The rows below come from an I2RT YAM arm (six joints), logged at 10 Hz.
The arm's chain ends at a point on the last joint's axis. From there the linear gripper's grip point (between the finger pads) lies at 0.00 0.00 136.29 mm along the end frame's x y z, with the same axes.
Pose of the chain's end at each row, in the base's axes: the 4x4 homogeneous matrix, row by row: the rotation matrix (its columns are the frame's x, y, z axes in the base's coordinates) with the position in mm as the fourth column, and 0 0 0 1 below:
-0.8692 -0.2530 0.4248 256.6; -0.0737 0.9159 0.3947 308.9; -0.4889 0.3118 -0.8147 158.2; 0 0 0 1
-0.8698 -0.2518 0.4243 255.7; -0.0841 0.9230 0.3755 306.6; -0.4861 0.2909 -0.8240 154.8; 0 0 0 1
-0.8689 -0.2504 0.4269 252.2; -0.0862 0.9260 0.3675 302.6; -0.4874 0.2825 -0.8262 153.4; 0 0 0 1
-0.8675 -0.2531 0.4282 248.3; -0.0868 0.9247 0.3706 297.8; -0.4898 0.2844 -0.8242 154.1; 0 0 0 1
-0.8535 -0.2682 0.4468 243.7; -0.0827 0.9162 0.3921 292.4; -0.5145 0.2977 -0.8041 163.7; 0 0 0 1
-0.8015 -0.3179 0.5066 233.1; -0.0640 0.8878 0.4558 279.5; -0.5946 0.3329 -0.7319 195.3; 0 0 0 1
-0.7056 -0.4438 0.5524 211.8; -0.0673 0.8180 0.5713 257.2; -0.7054 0.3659 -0.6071 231.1; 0 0 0 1
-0.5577 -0.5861 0.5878 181.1; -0.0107 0.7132 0.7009 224.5; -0.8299 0.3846 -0.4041 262.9; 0 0 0 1
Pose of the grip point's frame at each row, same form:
-0.8692 -0.2530 0.4248 314.5; -0.0737 0.9159 0.3947 362.7; -0.4889 0.3118 -0.8147 47.2; 0 0 0 1
-0.8698 -0.2518 0.4243 313.5; -0.0841 0.9230 0.3755 357.8; -0.4861 0.2909 -0.8240 42.5; 0 0 0 1
-0.8689 -0.2504 0.4269 310.4; -0.0862 0.9260 0.3675 352.7; -0.4874 0.2825 -0.8262 40.8; 0 0 0 1
-0.8675 -0.2531 0.4282 306.7; -0.0868 0.9247 0.3706 348.3; -0.4898 0.2844 -0.8242 41.8; 0 0 0 1
-0.8535 -0.2682 0.4468 304.6; -0.0827 0.9162 0.3921 345.8; -0.5145 0.2977 -0.8041 54.1; 0 0 0 1
-0.8015 -0.3179 0.5066 302.1; -0.0640 0.8878 0.4558 341.6; -0.5946 0.3329 -0.7319 95.5; 0 0 0 1
-0.7056 -0.4438 0.5524 287.1; -0.0673 0.8180 0.5713 335.1; -0.7054 0.3659 -0.6071 148.4; 0 0 0 1
-0.5577 -0.5861 0.5878 261.2; -0.0107 0.7132 0.7009 320.0; -0.8299 0.3846 -0.4041 207.8; 0 0 0 1

